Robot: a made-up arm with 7 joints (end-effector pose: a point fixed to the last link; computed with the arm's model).
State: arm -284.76 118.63 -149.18 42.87 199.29 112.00 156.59
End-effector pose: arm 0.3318 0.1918 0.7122 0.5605 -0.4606 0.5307 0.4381
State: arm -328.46 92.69 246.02 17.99 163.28 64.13 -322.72
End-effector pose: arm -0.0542 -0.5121 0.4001 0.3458 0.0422 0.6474 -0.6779
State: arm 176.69 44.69 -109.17 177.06 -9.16 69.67 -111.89
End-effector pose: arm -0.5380 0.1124 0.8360 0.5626 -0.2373 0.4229 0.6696
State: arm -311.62 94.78 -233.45 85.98 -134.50 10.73 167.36
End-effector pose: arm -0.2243 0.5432 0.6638 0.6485 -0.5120 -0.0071 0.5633
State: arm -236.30 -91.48 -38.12 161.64 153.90 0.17 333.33
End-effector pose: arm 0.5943 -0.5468 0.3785 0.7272 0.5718 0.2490 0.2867
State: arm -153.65 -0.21 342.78 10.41 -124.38 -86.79 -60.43
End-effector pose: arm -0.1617 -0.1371 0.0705 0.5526 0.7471 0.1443 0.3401
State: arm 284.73 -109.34 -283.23 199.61 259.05 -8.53 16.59
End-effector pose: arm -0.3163 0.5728 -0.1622 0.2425 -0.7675 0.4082 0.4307
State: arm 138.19 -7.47 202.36 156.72 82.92 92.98 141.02
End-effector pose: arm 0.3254 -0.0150 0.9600 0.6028 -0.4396 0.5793 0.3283
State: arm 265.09 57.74 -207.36 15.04 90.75 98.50 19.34
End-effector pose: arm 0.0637 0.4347 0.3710 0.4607 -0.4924 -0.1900 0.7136
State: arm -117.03 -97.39 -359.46 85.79 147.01 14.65 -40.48
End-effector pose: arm 0.1129 0.2837 0.8945 0.0923 0.1187 0.0973 0.9838
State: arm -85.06 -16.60 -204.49 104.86 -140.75 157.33 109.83
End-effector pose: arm 0.2077 0.4841 0.6270 0.1475 0.0443 -0.5769 0.8021
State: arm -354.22 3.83 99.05 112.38 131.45 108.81 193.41
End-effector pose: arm -0.1948 0.4449 0.8366 0.7290 0.5004 -0.0348 -0.4657
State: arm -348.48 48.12 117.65 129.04 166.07 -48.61 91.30
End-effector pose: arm 0.1292 0.4836 0.6825 0.4049 -0.0390 -0.6632 -0.6283
